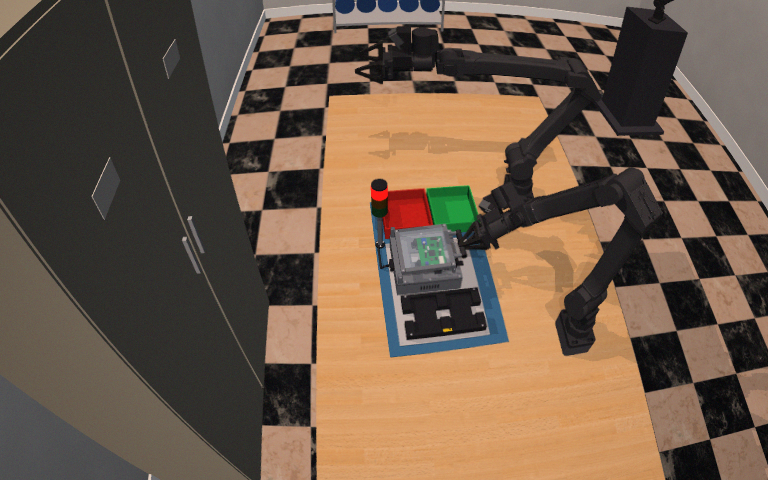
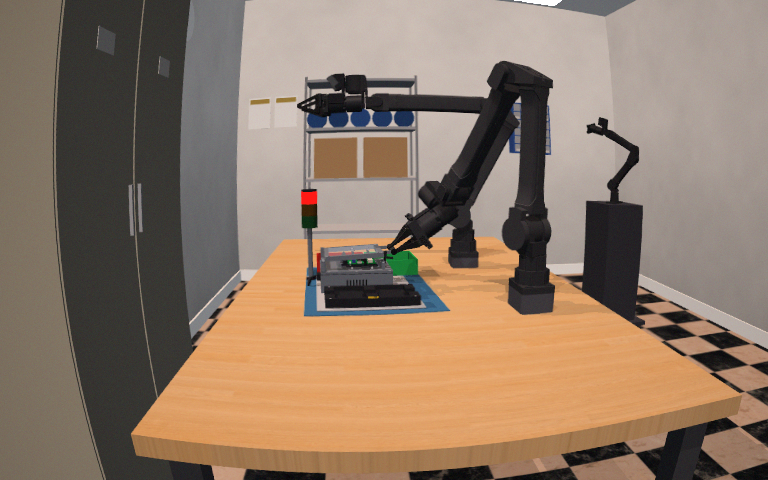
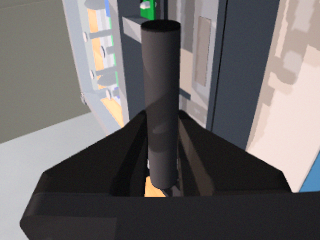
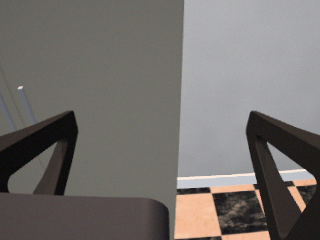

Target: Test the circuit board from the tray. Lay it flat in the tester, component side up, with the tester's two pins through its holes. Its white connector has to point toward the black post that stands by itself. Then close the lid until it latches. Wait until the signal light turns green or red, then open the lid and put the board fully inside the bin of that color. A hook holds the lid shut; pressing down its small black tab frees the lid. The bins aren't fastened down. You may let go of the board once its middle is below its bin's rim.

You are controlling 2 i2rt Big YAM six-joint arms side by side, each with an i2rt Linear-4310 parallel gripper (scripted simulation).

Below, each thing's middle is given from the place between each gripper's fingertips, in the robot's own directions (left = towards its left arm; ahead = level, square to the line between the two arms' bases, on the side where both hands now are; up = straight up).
The clear lid (image 1: 427, 248) lies 9 cm ahead of my left hand, 1 cm to the right of it and 1 cm below it. Round my left hand: green bin (image 1: 456, 204): 3 cm behind, 20 cm to the right, 9 cm below; red bin (image 1: 409, 208): 12 cm ahead, 21 cm to the right, 9 cm below.
I see the red bin 11 cm behind my right hand (image 1: 355, 62), 12 cm to the left of it and 50 cm below it. Round my right hand: green bin (26 cm behind, 13 cm to the left, 50 cm below); clear lid (15 cm behind, 33 cm to the left, 43 cm below).
